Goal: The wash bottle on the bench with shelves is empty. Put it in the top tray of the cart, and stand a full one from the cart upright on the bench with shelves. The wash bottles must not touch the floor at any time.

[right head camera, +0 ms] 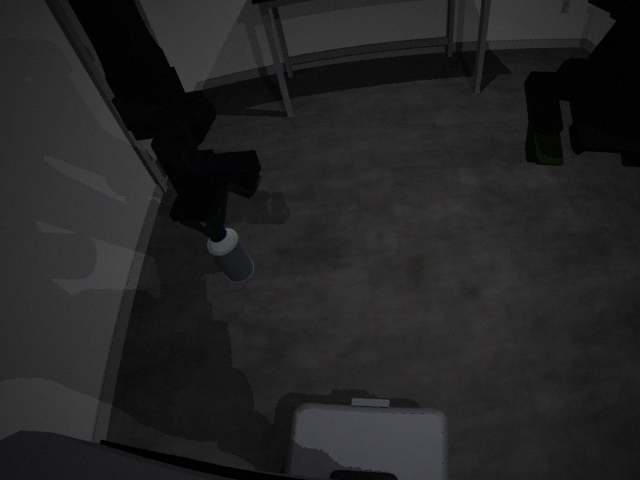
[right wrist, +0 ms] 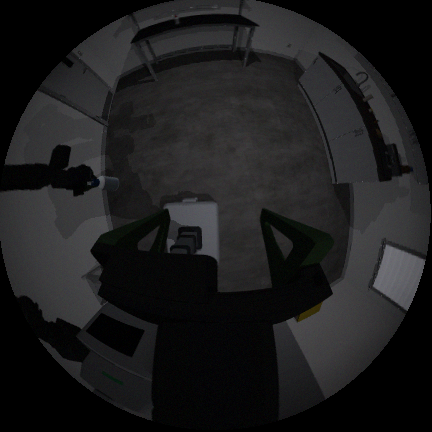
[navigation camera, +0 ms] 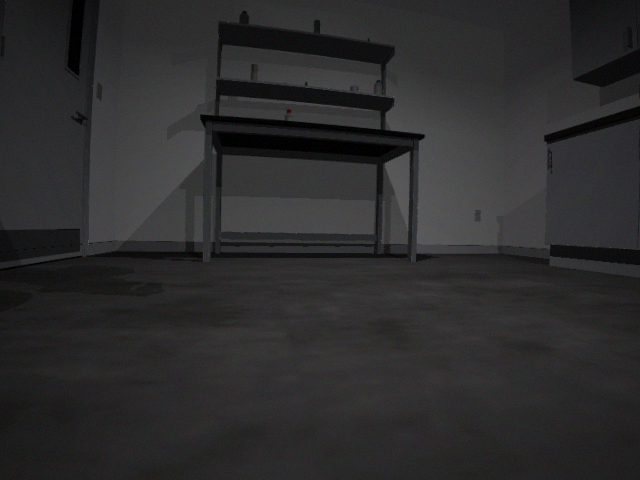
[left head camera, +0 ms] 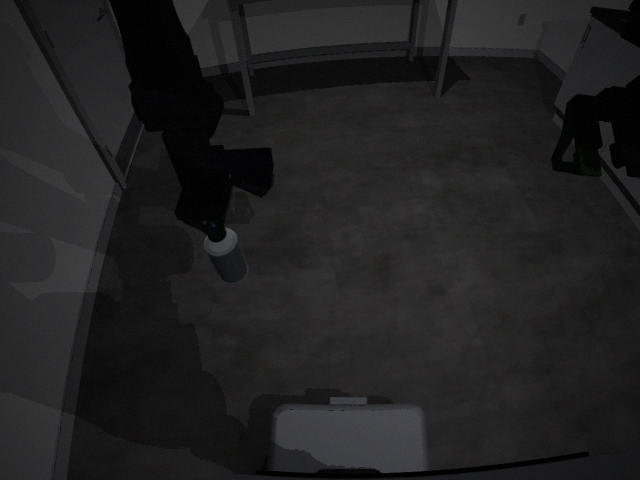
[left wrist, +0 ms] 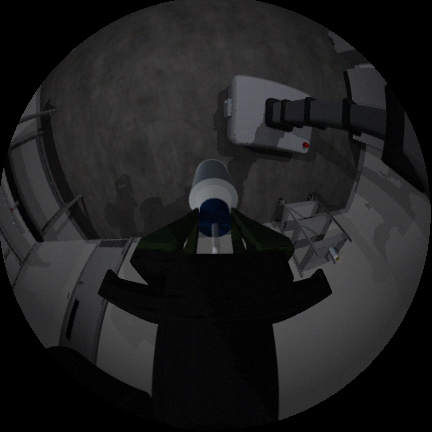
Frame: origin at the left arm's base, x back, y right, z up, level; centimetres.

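Seen in the pictures: left gripper, between the fingertips: [right head camera: 218, 230] [right wrist: 95, 182] [left head camera: 218, 230] [left wrist: 214, 212]; right gripper, between the fingertips: [right head camera: 576, 156] [right wrist: 214, 213] [left head camera: 591, 167].
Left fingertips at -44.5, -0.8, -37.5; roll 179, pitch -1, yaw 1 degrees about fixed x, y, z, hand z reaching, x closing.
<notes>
Pixels of each thing's top centre, then the offset from my left fingertips to it, as dx, dy, dz.
- wash bottle, centre of its top: [left wrist: 214, 258] [left head camera: 202, 213] [right head camera: 201, 214] [right wrist: 86, 181] -0.1, -1.6, +4.3
- small bottle, centre of its top: [left wrist: 340, 261] +112.1, -67.9, -19.9
My left gripper [left head camera: 214, 226] [right head camera: 216, 228] [left wrist: 214, 212] is shut on the blue neck of a wash bottle [left head camera: 230, 261] [right head camera: 236, 261] [left wrist: 212, 175] [right wrist: 109, 183] with a white shoulder and a blue-grey body. The bottle hangs base down, above the floor. My right gripper [right wrist: 214, 213] is open and empty, off to the right. The bench with shelves [navigation camera: 310, 127] [right wrist: 195, 21] stands against the wall ahead; a red-capped item [navigation camera: 288, 115] is on its top. The cart [left wrist: 312, 261] shows in the left wrist view; a small bottle [left wrist: 334, 252] with a yellowish top is in its top tray.
Bottles and small items stand on the bench's upper shelves [navigation camera: 305, 42] [navigation camera: 305, 93]. A door [navigation camera: 41, 144] is at the left. A counter with cabinets [navigation camera: 591, 186] [right wrist: 345, 135] is at the right. My white base [left head camera: 351, 434] [right head camera: 369, 434] shows at the bottom.
</notes>
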